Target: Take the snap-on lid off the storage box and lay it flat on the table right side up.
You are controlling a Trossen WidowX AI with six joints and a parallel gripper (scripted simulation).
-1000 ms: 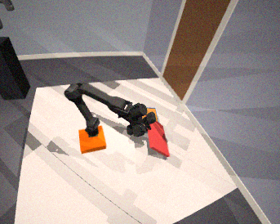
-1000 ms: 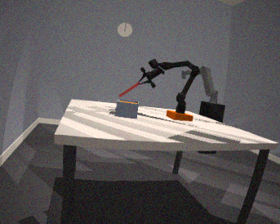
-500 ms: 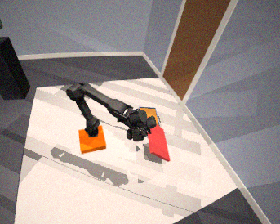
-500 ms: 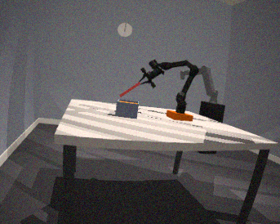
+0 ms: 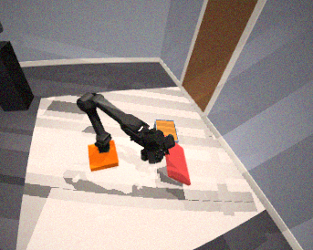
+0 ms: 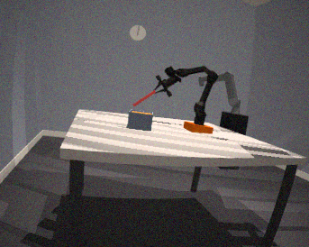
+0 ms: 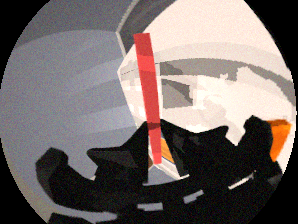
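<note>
Right now my gripper tip is 60 mm short of the red lid, 50 mm above it and 10 mm to the left of it. From my gripper tip the other things lie so: storage box 280 mm to the left, 180 mm below, 110 mm ahead.
</note>
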